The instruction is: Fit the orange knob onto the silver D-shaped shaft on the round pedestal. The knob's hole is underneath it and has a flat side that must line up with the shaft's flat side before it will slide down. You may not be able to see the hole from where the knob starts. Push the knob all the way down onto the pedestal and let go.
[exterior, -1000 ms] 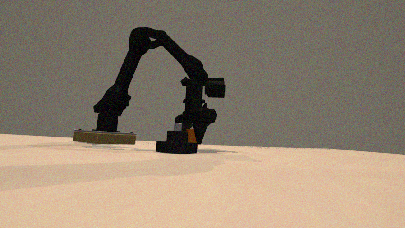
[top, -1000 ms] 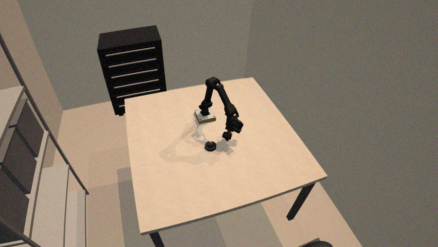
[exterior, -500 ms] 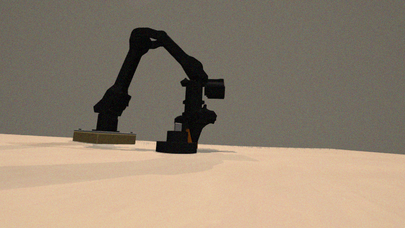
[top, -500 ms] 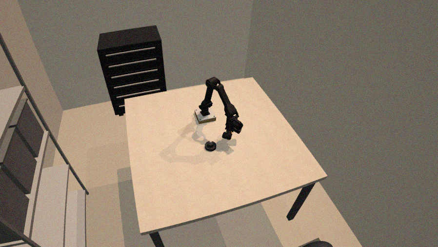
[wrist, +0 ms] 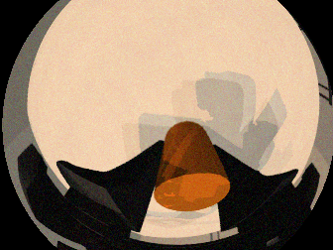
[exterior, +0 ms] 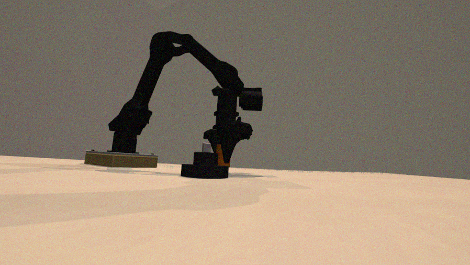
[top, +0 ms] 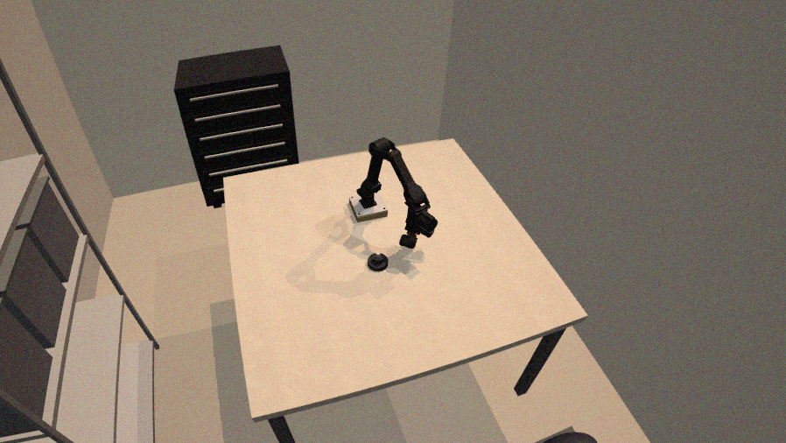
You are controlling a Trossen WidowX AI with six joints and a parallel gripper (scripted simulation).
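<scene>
Right now my gripper tip is 2 cm short of the black round pedestal, 17 cm to the left of it and 1 cm below it. The rest, counted from my gripper tip: orange knob: 3 cm above.
</scene>
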